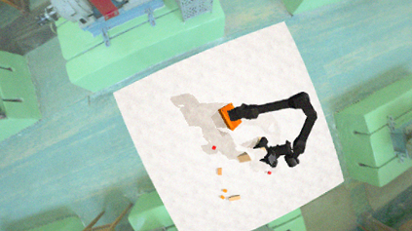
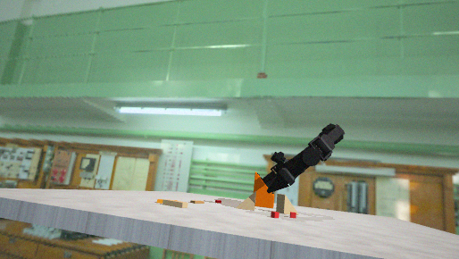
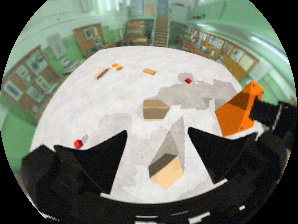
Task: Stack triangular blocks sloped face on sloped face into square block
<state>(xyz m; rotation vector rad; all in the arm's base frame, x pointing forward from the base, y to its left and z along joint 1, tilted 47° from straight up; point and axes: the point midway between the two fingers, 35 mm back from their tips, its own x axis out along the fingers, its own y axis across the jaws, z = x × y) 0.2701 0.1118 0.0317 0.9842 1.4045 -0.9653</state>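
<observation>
My gripper tip is 10 mm short of the tan triangular block, 60 mm to the left of it and 50 mm above it.
</observation>
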